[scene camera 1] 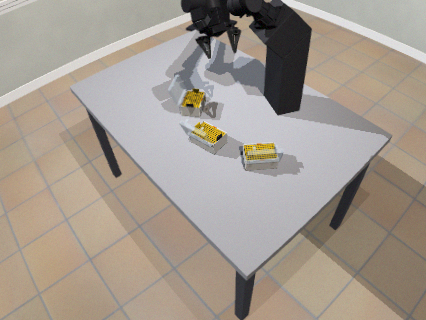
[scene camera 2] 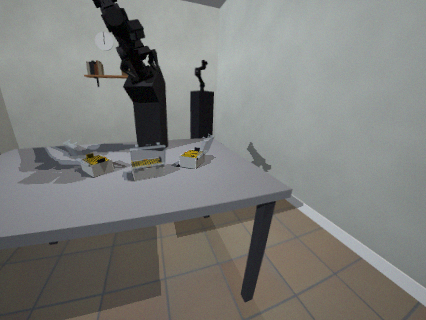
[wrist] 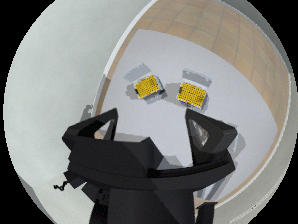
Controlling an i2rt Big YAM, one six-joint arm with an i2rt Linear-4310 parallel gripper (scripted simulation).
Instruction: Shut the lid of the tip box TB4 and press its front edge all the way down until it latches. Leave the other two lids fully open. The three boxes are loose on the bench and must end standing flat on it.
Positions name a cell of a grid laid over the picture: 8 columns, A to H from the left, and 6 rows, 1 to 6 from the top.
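Looking through scene camera 1, I find my gripper (scene camera 1: E2). Scene camera 2 lets me see a tip box (scene camera 2: C4), while in the wrist view there is my gripper again (wrist: E3).
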